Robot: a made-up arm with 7 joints.
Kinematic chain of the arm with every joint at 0, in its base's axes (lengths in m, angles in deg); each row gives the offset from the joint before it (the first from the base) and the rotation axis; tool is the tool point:
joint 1: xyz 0 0 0.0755 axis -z
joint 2: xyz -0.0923 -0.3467 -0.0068 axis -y
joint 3: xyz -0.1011 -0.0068 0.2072 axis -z
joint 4: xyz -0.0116 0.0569 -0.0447 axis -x
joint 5: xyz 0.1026 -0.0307 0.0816 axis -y
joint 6: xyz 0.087 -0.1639 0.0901 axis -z
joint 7: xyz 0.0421 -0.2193 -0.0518 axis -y
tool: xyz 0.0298 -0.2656 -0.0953
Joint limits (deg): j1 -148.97..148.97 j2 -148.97..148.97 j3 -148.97..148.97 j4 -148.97..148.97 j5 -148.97..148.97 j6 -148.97..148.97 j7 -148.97..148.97
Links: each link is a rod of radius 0.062 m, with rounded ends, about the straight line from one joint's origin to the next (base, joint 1, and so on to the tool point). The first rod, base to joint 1, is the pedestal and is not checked.
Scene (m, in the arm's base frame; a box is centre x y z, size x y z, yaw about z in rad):
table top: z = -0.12
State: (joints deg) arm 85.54 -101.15 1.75 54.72 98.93 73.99 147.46
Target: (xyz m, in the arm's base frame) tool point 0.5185 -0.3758 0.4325
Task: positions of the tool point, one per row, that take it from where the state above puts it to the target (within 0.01 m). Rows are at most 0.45 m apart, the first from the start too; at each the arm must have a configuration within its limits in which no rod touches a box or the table.
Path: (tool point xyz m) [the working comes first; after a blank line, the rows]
Joints at the target: 25.87 -74.60 -3.06 105.28 85.86 28.84 140.19
Straight joint move there: clear.

1: -0.5221 -0.6375 0.1439
2: -0.1348 -0.7966 0.2239
3: 0.2675 -0.6963 0.3304
4: 0.5185 -0.3757 0.4326

